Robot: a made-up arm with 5 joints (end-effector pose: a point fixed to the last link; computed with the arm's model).
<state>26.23 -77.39 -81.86 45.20 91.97</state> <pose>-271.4 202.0 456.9 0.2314 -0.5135 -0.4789 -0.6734</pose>
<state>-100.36 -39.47 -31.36 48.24 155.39</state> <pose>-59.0 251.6 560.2 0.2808 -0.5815 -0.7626 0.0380</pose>
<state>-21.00 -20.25 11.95 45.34 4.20</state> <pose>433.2 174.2 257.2 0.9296 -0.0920 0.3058 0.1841</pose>
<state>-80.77 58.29 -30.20 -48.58 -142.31</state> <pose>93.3 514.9 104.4 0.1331 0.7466 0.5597 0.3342</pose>
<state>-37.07 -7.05 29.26 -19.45 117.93</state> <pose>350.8 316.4 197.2 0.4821 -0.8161 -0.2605 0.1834</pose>
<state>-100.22 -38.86 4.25 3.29 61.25</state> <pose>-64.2 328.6 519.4 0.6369 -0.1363 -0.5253 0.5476</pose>
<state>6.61 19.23 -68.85 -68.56 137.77</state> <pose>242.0 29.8 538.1 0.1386 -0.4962 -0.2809 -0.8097</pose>
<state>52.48 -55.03 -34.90 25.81 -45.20</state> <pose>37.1 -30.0 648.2 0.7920 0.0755 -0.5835 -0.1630</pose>
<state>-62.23 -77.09 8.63 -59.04 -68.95</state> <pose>13.7 -31.9 553.7 0.0498 0.5964 -0.5036 0.6230</pose>
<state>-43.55 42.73 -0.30 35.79 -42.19</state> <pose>310.9 271.0 -91.3 0.7565 0.0410 0.6501 0.0577</pose>
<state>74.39 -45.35 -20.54 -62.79 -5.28</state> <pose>16.3 19.9 567.6 0.3697 -0.5284 -0.7293 -0.2284</pose>
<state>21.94 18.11 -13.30 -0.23 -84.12</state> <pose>489.4 -188.0 220.2 0.7232 0.6628 -0.0983 -0.1674</pose>
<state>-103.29 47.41 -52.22 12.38 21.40</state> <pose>-114.3 548.3 239.1 0.5988 -0.1658 -0.1050 0.7765</pose>
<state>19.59 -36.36 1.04 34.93 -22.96</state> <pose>370.0 -119.4 449.0 0.9658 0.1956 -0.0371 -0.1661</pose>
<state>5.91 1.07 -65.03 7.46 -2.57</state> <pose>282.0 -14.1 623.2 0.8800 -0.0047 -0.4736 -0.0348</pose>
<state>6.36 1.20 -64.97 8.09 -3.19</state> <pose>284.8 -16.8 622.1 0.8833 -0.0013 -0.4675 -0.0361</pose>
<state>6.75 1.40 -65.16 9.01 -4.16</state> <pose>287.6 -19.3 621.0 0.8869 0.0051 -0.4606 -0.0356</pose>
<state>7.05 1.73 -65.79 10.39 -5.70</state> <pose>289.9 -21.7 620.2 0.8909 0.0166 -0.4527 -0.0324</pose>
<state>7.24 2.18 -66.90 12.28 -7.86</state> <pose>291.8 -23.7 619.7 0.8951 0.0335 -0.4438 -0.0263</pose>
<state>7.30 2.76 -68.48 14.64 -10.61</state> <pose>293.2 -25.3 619.3 0.8991 0.0559 -0.4337 -0.0174</pose>
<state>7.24 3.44 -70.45 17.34 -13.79</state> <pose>294.1 -26.3 619.0 0.9023 0.0824 -0.4230 -0.0066</pose>
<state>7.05 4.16 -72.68 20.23 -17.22</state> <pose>294.1 -26.6 618.7 0.9043 0.1115 -0.4121 0.0056</pose>
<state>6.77 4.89 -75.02 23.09 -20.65</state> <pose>293.6 -26.3 618.4 0.9047 0.1409 -0.4016 0.0181</pose>
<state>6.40 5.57 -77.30 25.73 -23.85</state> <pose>292.4 -25.4 618.1 0.9037 0.1686 -0.3923 0.0303</pose>
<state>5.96 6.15 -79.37 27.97 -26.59</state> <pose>290.6 -23.9 618.0 0.9017 0.1925 -0.3849 0.0416</pose>
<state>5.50 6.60 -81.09 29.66 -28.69</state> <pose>288.4 -22.1 618.1 0.8991 0.2111 -0.3800 0.0514</pose>
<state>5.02 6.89 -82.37 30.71 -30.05</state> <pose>285.9 -20.0 618.6 0.8965 0.2234 -0.3780 0.0595</pose>
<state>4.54 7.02 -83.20 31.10 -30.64</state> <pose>283.2 -17.6 619.6 0.8941 0.2292 -0.3791 0.0659</pose>
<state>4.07 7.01 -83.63 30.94 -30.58</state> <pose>280.4 -15.3 620.9 0.8920 0.2296 -0.3828 0.0707</pose>
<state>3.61 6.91 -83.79 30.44 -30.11</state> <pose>277.6 -12.9 622.4 0.8902 0.2266 -0.3881 0.0744</pose>
